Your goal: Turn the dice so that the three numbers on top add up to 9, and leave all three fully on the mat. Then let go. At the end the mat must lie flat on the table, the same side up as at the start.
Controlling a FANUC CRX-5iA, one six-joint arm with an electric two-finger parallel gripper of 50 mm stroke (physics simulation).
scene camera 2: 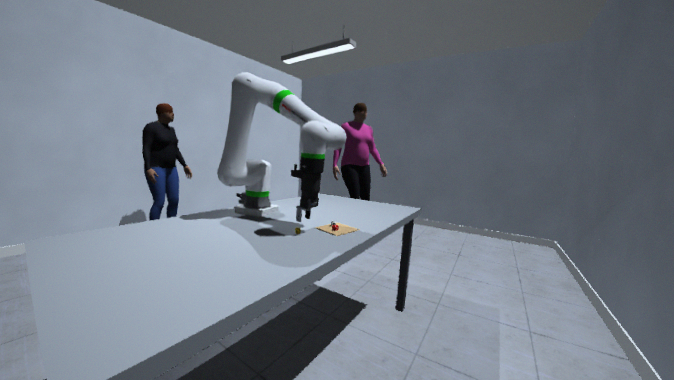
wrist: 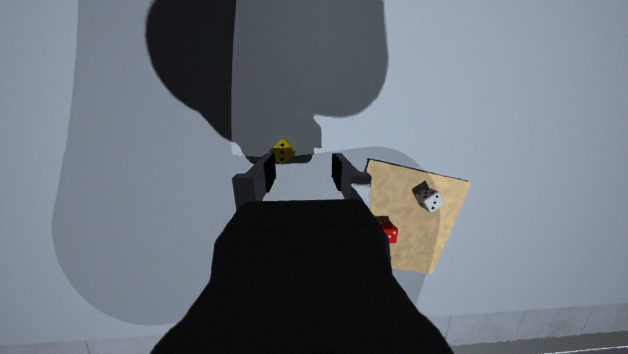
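Where they show: gripper, fingertip midpoint: (scene camera 2: 303, 219) (wrist: 303, 165); arm's base, link origin: (scene camera 2: 257, 205).
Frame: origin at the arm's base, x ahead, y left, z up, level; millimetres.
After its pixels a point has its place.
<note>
The yellow die (scene camera 2: 298, 230) @(x 440, y -93, z -20 mm) (wrist: 282, 151) @(x 431, y -86, z -13 mm) sits on the table, off the mat; a row of three dark pips shows on it in the wrist view. My gripper (scene camera 2: 303, 218) @(x 437, y -65, z 19 mm) (wrist: 303, 165) @(x 437, y -65, z 19 mm) is open and empty, above the table near the yellow die, which shows just beyond the left finger in the wrist view. The tan mat (scene camera 2: 350, 230) @(x 568, y 94, z -30 mm) (wrist: 410, 255) @(x 556, y 98, z -29 mm) lies flat to the right. The white die (wrist: 430, 198) @(x 466, y 87, z -9 mm) and the red die (scene camera 2: 335, 227) @(x 526, y 41, z -15 mm) (wrist: 391, 233) @(x 514, y 50, z -10 mm) are on it. My gripper body partly hides the red die in the wrist view. The dice's top numbers are hard to tell.
The arm's dark shadow falls on the grey table (scene camera 2: 175, 280) @(x 519, y -576, z -33 mm) (wrist: 525, 150) @(x 398, y 218, z -34 mm) around the yellow die. The table's front edge runs beyond the mat. Two people (scene camera 2: 163, 145) (scene camera 2: 358, 145) stand behind the table in the scene view.
</note>
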